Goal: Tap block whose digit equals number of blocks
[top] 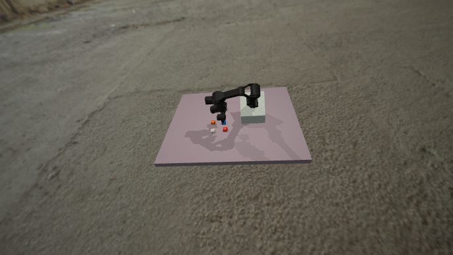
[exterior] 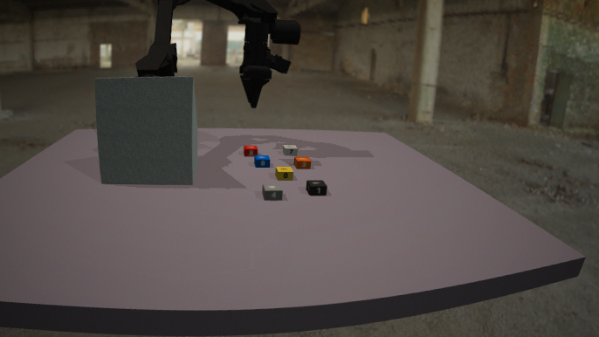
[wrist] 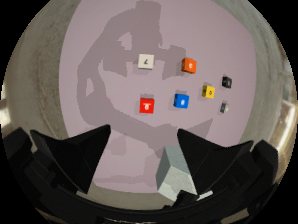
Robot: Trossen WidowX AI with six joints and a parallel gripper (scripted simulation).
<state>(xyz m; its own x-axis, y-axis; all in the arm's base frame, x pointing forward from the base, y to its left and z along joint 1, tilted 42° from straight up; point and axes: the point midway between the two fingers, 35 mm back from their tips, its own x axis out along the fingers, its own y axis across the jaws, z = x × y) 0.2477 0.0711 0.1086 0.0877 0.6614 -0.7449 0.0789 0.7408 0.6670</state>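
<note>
Now: the white block 10 cm ahead of my gripper tip and 11 cm below it. Round my gripper tip: blue block (1 cm ahead, 9 cm to the right, 11 cm below); then red block (1 cm to the right, 11 cm below); then orange block (10 cm ahead, 11 cm to the right, 11 cm below).
</note>
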